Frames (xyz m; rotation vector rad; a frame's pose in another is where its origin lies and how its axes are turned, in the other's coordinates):
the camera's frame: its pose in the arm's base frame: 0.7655 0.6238 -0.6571 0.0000 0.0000 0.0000
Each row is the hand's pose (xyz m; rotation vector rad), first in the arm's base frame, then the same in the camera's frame.
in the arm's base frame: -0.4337 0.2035 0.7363 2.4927 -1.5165 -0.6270
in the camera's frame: -1.1992 -0.4203 1.3934 2.4927 -1.5165 -0.6270
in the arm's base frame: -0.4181 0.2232 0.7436 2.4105 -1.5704 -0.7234
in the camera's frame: -1.1836 -0.4006 1.4007 2.4105 -1.5704 -0.7234
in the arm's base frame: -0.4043 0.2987 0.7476 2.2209 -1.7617 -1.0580
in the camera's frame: -1.1698 -0.3251 1.4047 2.2209 -1.7617 -1.0580
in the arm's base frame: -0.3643 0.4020 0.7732 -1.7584 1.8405 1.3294
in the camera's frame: -1.1298 -0.2218 1.4303 -1.7584 1.8405 1.3294
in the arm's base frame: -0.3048 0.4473 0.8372 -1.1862 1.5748 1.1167
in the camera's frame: -1.0703 -0.1765 1.4943 -1.1862 1.5748 1.1167
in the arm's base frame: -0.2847 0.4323 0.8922 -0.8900 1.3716 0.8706
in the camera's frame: -1.0502 -0.1915 1.5493 -0.8900 1.3716 0.8706
